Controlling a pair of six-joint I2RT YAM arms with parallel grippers.
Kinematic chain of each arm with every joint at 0, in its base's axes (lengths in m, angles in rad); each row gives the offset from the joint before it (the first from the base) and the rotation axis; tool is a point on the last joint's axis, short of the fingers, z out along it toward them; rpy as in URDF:
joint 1: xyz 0 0 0.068 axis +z
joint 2: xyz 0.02 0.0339 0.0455 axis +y
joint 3: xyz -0.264 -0.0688 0 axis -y
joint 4: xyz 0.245 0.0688 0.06 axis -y
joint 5: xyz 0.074 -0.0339 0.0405 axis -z
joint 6: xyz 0.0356 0 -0.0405 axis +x
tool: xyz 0 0 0 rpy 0 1.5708 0
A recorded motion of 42 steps. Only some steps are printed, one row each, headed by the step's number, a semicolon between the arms.
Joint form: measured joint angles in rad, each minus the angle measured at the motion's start. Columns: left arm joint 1, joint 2, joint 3, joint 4, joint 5, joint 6; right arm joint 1, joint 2, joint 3, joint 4, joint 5, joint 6.
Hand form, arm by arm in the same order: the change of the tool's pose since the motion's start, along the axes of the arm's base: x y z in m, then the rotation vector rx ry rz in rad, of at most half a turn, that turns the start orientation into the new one. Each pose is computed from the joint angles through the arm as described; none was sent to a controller.
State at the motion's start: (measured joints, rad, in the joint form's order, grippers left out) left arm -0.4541 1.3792 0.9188 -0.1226 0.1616 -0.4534; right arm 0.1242 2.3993 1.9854 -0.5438 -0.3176 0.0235
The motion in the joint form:
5: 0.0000 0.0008 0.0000 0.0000 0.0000 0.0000; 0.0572 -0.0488 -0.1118 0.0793 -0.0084 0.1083
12: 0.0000 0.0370 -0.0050 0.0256 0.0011 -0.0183; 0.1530 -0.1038 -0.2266 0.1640 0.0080 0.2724
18: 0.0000 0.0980 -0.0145 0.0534 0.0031 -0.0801; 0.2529 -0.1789 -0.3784 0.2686 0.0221 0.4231
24: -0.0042 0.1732 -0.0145 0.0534 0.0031 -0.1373; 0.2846 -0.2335 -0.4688 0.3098 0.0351 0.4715
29: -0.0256 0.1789 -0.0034 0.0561 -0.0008 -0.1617; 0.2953 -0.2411 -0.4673 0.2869 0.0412 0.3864
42: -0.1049 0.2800 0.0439 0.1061 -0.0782 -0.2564; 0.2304 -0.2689 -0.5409 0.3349 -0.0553 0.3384
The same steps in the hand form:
5: 0.0001 -0.0001 -0.0002 0.0004 0.0007 0.0000; -0.0159 0.0279 -0.0052 0.0631 0.0279 -0.0215
12: 0.0055 -0.0027 -0.0101 -0.0055 0.0242 0.0092; -0.0398 0.0717 -0.0083 0.1352 0.0714 -0.0608
18: 0.0127 -0.0063 -0.0289 -0.0281 0.0939 0.0429; -0.0747 0.1113 -0.0123 0.2032 0.1132 -0.0829
24: 0.0190 -0.0109 -0.0518 -0.0297 0.1888 0.0754; -0.0941 0.1191 -0.0120 0.2179 0.1276 -0.0960
29: 0.0181 -0.0183 -0.0499 -0.0451 0.1928 0.0713; -0.0978 0.1227 -0.0097 0.1671 0.1015 -0.0255
42: 0.0240 -0.0497 -0.0638 -0.0586 0.2159 0.1114; -0.0976 0.0940 -0.0153 0.2155 0.1062 0.0077

